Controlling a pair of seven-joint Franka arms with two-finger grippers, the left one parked.
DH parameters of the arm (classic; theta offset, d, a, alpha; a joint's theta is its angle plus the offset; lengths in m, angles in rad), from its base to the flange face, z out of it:
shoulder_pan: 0 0.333 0 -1.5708
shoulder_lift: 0 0 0 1.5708
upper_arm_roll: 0 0.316 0.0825 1.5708
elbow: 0 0 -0.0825 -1.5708
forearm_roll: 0 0.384 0 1.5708
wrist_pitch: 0 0 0.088 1.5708
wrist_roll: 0 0.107 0 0
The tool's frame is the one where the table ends.
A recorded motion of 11 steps. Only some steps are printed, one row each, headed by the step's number.
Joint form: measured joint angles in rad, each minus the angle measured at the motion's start. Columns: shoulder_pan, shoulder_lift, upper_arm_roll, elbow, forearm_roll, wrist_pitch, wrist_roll.
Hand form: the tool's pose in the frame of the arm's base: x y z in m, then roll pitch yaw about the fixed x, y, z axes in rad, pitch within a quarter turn. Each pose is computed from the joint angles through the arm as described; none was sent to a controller.
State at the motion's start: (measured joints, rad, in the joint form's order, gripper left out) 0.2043 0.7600 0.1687 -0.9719 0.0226 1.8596 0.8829
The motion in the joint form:
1: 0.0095 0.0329 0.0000 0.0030 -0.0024 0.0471 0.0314
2: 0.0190 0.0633 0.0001 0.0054 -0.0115 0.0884 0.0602
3: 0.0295 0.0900 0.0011 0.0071 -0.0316 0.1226 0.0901
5: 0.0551 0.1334 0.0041 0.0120 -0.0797 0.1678 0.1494
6: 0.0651 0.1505 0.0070 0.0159 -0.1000 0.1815 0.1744
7: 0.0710 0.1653 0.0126 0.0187 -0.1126 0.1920 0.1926
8: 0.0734 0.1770 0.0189 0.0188 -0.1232 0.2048 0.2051
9: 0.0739 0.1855 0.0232 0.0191 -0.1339 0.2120 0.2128
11: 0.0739 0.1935 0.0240 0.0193 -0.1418 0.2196 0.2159
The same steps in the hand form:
1: 0.7378 0.2459 0.4161 -2.9367 0.0191 -0.5939
2: 0.7418 0.2535 0.3978 -2.9295 0.0128 -0.6166
3: 0.7441 0.2615 0.3812 -2.9307 0.0005 -0.6347
5: 0.7437 0.2805 0.3541 -2.9437 -0.0250 -0.6582
6: 0.7427 0.2885 0.3440 -2.9494 -0.0339 -0.6666
7: 0.7417 0.2950 0.3351 -2.9521 -0.0353 -0.6725
8: 0.7411 0.2995 0.3276 -2.9513 -0.0370 -0.6762
9: 0.7410 0.3014 0.3220 -2.9537 -0.0404 -0.6778
11: 0.7416 0.3016 0.3166 -2.9561 -0.0449 -0.6782

